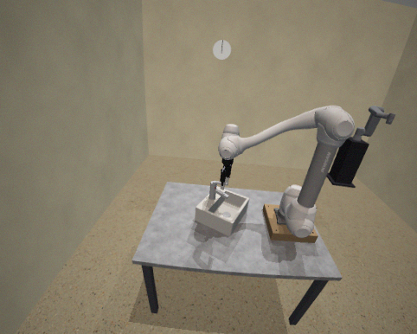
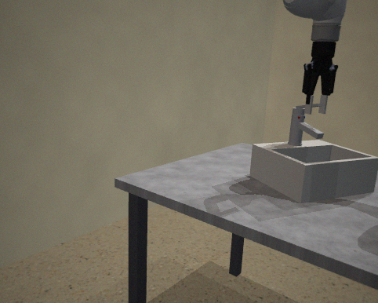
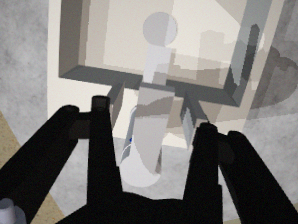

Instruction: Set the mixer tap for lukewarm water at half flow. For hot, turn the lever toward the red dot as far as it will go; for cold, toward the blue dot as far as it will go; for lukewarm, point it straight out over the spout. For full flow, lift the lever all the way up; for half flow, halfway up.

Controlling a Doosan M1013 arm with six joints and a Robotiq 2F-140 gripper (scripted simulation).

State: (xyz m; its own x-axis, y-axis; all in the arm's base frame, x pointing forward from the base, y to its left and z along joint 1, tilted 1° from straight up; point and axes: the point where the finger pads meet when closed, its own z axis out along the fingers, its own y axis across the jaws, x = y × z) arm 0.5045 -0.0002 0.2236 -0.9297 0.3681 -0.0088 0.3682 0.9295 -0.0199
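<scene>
The lever lies 30 mm ahead of my hand, 10 mm to the right of it and 10 mm below it. Round my hand: grey mixer tap 60 mm below, 50 mm ahead, 20 mm to the right; white basin 250 mm below, 30 mm behind, 10 mm to the left.
</scene>
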